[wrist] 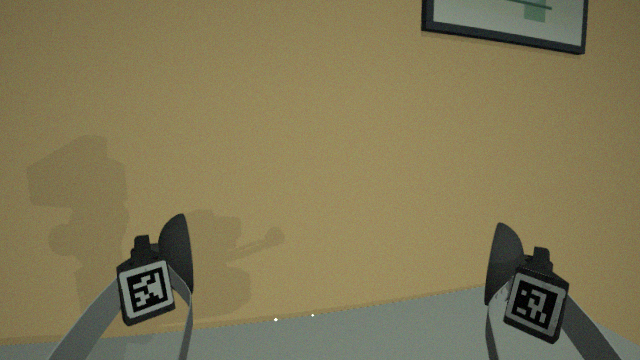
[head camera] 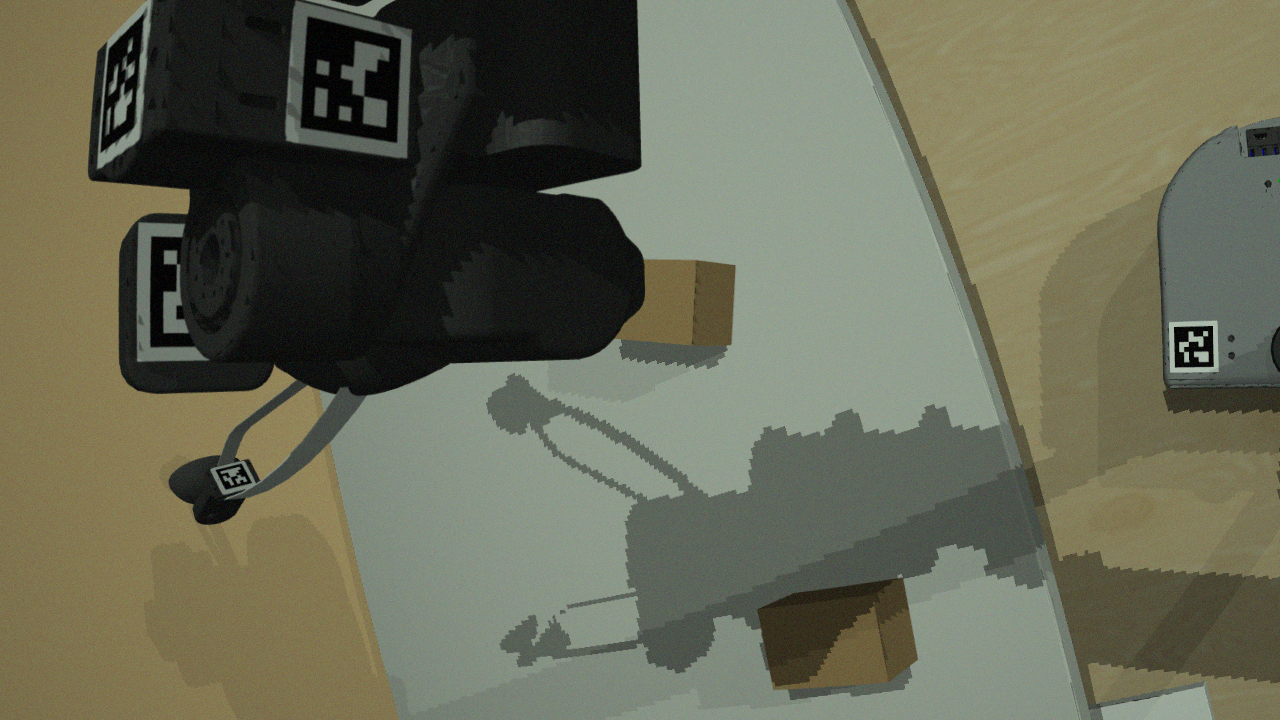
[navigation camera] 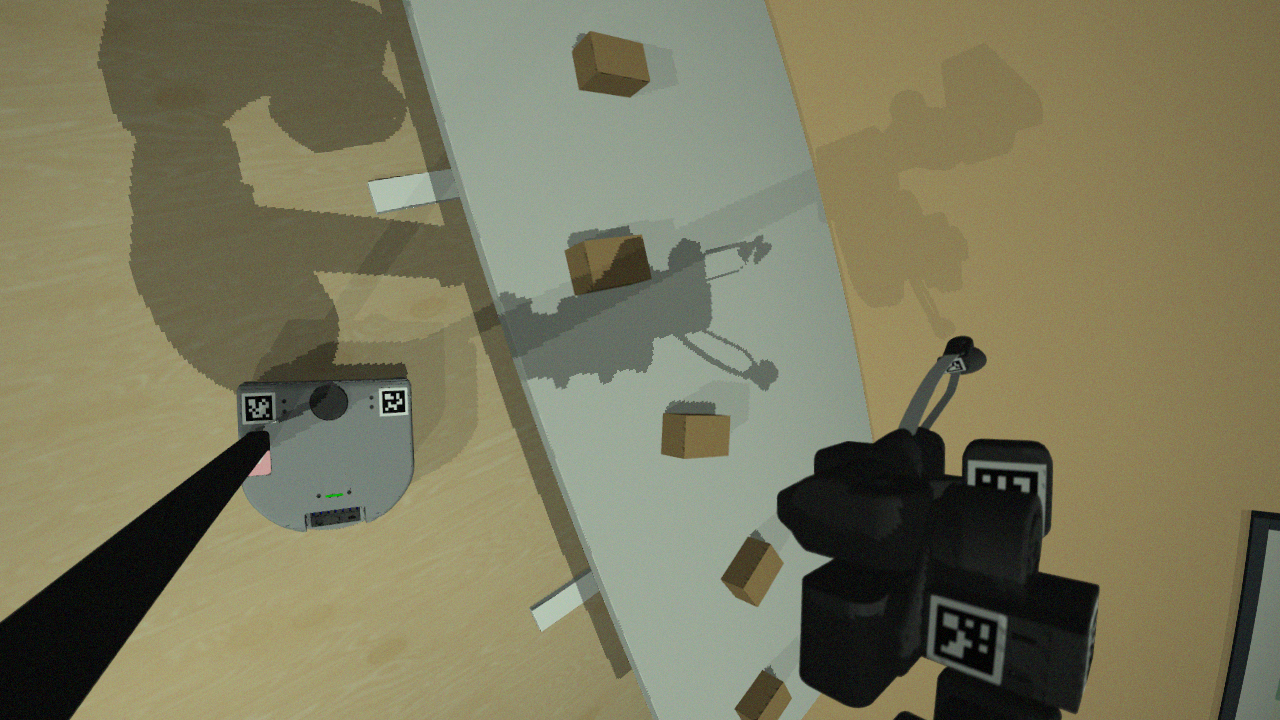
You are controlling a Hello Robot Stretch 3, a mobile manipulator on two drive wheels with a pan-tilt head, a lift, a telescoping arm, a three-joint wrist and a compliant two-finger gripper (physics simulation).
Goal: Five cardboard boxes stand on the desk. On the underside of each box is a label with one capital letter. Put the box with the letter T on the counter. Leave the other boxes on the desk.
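Places are measured from the robot's base along level axes (x ahead, y up, z right), in millimetres.
Pixels of known places: gripper, fingertip midpoint: (wrist: 337,248) (navigation camera: 969,439); robot's base, link origin: (navigation camera: 328,400).
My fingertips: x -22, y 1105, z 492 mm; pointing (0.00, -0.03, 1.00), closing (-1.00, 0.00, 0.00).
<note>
Ahead of a thing's pixels: the offset from my fingertips to its top centre. Level surfaces: height alone.
My gripper (wrist: 337,248) is open and empty, pointing at the wall above the desk's back edge. The white desk @[dy -385 mm] (head camera: 805,179) (navigation camera: 537,134) (wrist: 350,335) carries brown cardboard boxes. In the navigation camera they form a loose row: a top box @[dx +507, dy -335, dz -163 mm] (navigation camera: 610,64), a second box @[dx +214, dy -335, dz -174 mm] (navigation camera: 608,264) (head camera: 836,635) partly in shadow, a middle box @[dx -22, dy -335, dz -28 mm] (navigation camera: 695,435) (head camera: 684,302) partly behind my wrist in the head camera, a turned box @[dx -274, dy -335, dz +99 mm] (navigation camera: 751,571), and a last box @[dx -556, dy -335, dz +137 mm] (navigation camera: 763,695) cut by the lower edge. Their undersides and letters are hidden. The counter does not show.
An orange-tan wall (wrist: 320,125) (navigation camera: 1074,268) stands behind the desk, with a dark-framed picture (wrist: 500,39) on it. My base (navigation camera: 331,461) (head camera: 1226,268) is on the wooden floor on the desk's other side. Desk legs (navigation camera: 402,190) (navigation camera: 563,601) stick out toward the base side.
</note>
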